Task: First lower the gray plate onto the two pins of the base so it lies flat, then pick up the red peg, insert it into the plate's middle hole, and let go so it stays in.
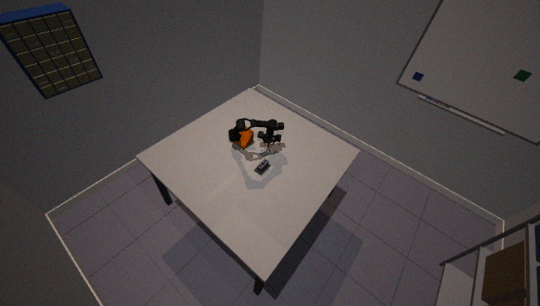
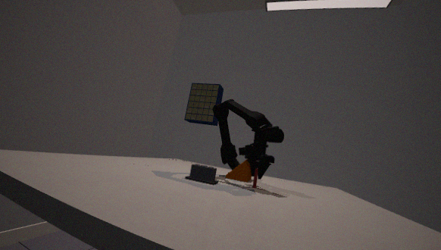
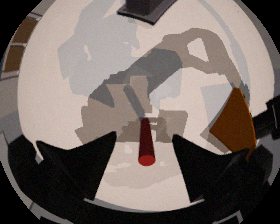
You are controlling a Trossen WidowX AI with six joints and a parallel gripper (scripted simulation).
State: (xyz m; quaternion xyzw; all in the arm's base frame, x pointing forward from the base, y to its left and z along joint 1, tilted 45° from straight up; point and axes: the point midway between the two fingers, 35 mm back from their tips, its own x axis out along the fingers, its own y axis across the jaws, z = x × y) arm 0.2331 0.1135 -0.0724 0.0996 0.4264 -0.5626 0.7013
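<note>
Now: the dark block 110 mm ahead of my gripper tip and 200 mm to the right of it. Also, from my gripper tip: red peg (right at my gripper tip).
</note>
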